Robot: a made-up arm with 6 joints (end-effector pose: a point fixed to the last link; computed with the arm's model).
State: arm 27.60 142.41 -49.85 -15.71 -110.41 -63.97
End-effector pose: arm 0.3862 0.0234 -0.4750 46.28 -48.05 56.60
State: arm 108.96 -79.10 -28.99 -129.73 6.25 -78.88
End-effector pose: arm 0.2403 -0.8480 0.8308 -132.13 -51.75 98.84
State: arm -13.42 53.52 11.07 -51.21 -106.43 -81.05
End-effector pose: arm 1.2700 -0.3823 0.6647 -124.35 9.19 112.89
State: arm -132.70 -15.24 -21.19 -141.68 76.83 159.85
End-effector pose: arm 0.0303 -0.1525 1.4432 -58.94 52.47 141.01
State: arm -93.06 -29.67 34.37 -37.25 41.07 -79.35
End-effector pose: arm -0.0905 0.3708 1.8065 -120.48 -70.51 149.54
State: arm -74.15 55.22 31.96 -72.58 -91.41 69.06
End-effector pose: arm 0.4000 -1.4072 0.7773 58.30 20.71 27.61
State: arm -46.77 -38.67 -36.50 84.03 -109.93 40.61
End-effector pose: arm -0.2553 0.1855 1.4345 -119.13 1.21 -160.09
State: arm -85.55 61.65 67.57 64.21 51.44 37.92
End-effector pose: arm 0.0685 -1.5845 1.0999 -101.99 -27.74 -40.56
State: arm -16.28 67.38 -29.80 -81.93 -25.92 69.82
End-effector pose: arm 0.9787 -0.3026 0.3857 147.37 59.52 107.08
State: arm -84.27 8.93 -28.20 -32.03 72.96 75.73
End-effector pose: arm -0.0297 -0.5069 1.2567 -32.71 -24.96 -125.38
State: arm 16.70 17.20 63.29 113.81 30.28 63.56
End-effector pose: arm 0.6118 0.1848 1.9801 172.42 -33.95 52.45
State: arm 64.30 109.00 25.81 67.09 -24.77 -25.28
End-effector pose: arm 0.6890 1.2284 -0.5458 -131.95 61.37 -39.49
